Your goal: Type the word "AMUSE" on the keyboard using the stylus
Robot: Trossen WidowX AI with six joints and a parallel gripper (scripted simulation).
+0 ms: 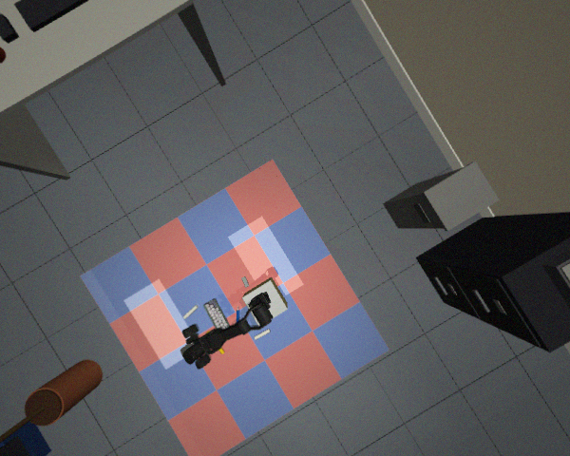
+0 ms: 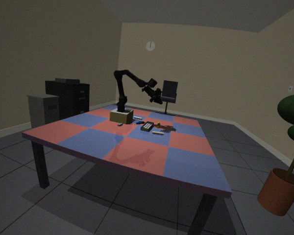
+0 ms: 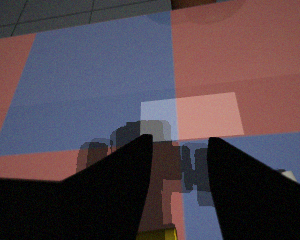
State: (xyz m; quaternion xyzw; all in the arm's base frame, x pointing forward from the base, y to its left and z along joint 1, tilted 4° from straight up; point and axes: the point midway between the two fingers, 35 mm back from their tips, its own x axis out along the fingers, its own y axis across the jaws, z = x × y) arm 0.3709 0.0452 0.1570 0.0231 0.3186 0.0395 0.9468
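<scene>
Now: the blue stylus 21 cm behind my gripper tip, 1 cm to the right of it and 24 cm below it. From my gripper tip the other things lie so: dark block (32 cm behind, 15 cm to the right, 24 cm below); yellow bar (3 cm behind, 10 cm to the left, 23 cm below).
</scene>
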